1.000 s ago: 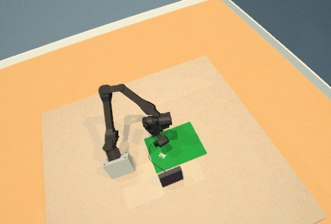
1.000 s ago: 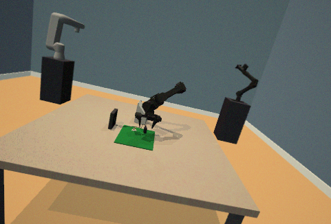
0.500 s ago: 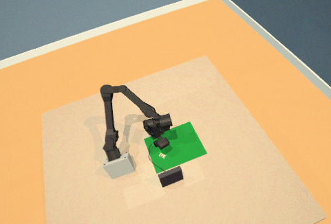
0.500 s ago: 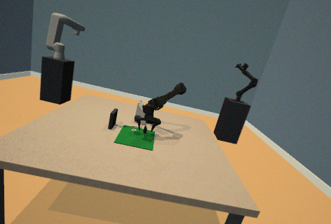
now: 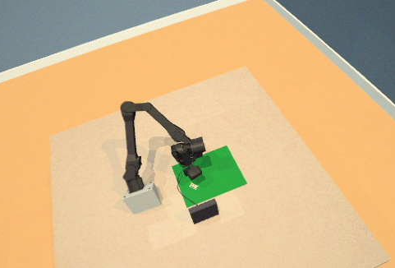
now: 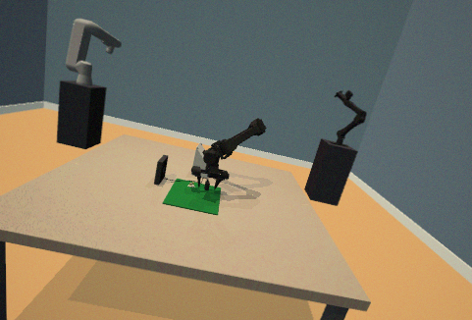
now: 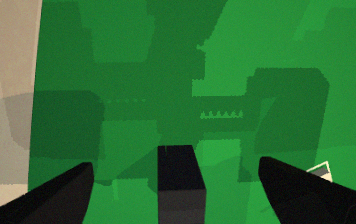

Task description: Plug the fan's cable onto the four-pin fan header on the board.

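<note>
Now: gripper tip 80 mm to the left of the four-pin fan header and 20 mm above it. From my gripper tip the other things lie so: fan plug: 10 mm behind, 10 mm above; black fan: 240 mm to the right, 40 mm above; green board: 80 mm ahead, 40 mm to the right, 30 mm below.
</note>
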